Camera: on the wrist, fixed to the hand. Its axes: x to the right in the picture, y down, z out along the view.
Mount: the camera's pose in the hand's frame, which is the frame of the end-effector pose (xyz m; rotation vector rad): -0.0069 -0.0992 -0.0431 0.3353 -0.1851 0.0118
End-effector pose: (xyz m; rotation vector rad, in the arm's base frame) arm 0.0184 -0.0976 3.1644 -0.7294 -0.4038 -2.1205
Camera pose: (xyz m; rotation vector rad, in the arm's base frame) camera -0.0731 -0.0562 3.1236 -0.7283 -0.8302 -1.9140
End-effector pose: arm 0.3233 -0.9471 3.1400 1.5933 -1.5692 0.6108
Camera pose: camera 0.4275 -0.9173 3.1385 1.9363 -1.6767 0.7838
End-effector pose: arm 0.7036 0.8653 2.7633 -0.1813 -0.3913 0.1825
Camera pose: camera 0.7283 0.7618 2.7425 0.1648 -0.5371 0.2745
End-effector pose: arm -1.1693 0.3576 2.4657 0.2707 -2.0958 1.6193
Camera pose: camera -1.1099 0.3697 2.5555 0.5376 -1.9462 2.0186
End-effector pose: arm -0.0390 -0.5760 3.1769 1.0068 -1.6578 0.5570
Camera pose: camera 0.0679 -0.5933 3.1720 1.3250 -1.7688 0.7875
